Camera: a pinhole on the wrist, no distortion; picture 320 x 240 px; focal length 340.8 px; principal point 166.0 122.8 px. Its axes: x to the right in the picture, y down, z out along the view. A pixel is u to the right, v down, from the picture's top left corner.
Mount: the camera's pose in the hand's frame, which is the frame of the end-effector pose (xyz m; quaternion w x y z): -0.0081 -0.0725 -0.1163 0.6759 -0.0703 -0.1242 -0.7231
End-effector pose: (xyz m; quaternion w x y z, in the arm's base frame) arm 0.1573 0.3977 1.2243 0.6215 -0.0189 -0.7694 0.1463
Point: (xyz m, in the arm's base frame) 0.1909 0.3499 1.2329
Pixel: 188.5 142.0
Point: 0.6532 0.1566 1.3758
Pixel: behind the camera
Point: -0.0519 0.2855 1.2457
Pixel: 267.6 209.8
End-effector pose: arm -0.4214 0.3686 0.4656 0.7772 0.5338 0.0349 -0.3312
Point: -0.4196 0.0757 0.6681
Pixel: 129.3 190.6
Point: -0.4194 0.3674 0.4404
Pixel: 95.0 201.2
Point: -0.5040 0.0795 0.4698
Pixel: 287.4 231.2
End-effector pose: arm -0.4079 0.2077 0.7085 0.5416 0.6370 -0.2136 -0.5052
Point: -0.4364 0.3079 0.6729
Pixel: outside the picture
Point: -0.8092 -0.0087 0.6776
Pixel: 257.9 176.8
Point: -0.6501 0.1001 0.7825
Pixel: 168.8 119.6
